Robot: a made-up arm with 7 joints.
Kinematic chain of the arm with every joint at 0, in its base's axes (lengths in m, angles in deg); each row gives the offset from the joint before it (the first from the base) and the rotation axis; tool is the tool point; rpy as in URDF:
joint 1: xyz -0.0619 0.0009 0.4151 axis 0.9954 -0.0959 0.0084
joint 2: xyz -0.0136 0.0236 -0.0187 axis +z
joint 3: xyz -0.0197 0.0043 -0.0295 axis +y
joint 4: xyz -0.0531 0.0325 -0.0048 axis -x
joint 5: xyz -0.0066 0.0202 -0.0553 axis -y
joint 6: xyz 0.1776 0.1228 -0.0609 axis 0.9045 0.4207 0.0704
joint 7: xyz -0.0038 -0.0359 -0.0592 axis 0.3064 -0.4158 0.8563
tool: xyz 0.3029 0.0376 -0.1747 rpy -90 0 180
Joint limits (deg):
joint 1: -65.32..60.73
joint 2: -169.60..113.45
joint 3: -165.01..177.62
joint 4: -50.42..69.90
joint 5: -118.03..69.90
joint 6: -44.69..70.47
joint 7: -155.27..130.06
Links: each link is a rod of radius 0.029 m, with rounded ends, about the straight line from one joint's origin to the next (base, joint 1, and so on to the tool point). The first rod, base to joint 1, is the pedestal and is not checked.
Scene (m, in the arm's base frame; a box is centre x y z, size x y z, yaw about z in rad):
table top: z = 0
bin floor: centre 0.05 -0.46 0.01 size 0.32 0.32 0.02 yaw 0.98
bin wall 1: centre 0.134 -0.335 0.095 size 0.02 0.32 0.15 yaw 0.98
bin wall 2: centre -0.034 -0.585 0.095 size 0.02 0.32 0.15 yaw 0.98
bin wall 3: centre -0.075 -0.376 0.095 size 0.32 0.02 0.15 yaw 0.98
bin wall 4: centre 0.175 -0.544 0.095 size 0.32 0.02 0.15 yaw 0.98
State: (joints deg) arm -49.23 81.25 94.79 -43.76 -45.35 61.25 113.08
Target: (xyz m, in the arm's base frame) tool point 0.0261 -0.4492 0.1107
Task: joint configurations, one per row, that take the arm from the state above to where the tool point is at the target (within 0.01 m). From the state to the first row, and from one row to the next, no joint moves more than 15 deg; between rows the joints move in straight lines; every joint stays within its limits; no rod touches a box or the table.
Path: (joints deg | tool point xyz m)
1: -44.50 88.58 96.46 -31.89 -49.87 63.56 105.96 | -0.3627 -0.1291 0.1795
2: -39.78 95.91 98.13 -20.01 -54.38 65.86 98.85 | -0.3998 -0.2235 0.2586
3: -35.05 103.24 99.80 -8.14 -58.90 68.16 91.73 | -0.3700 -0.3326 0.3414
4: -30.32 110.56 101.47 3.73 -63.41 70.47 84.61 | -0.2713 -0.4310 0.4101
5: -22.15 111.53 91.78 16.15 -66.28 70.47 78.03 | -0.1941 -0.4809 0.3407
6: -13.97 112.49 82.10 28.57 -69.14 70.47 71.45 | -0.0915 -0.4947 0.2332
7: -5.80 113.45 72.41 40.98 -72.00 70.47 64.87 | 0.0261 -0.4492 0.1107

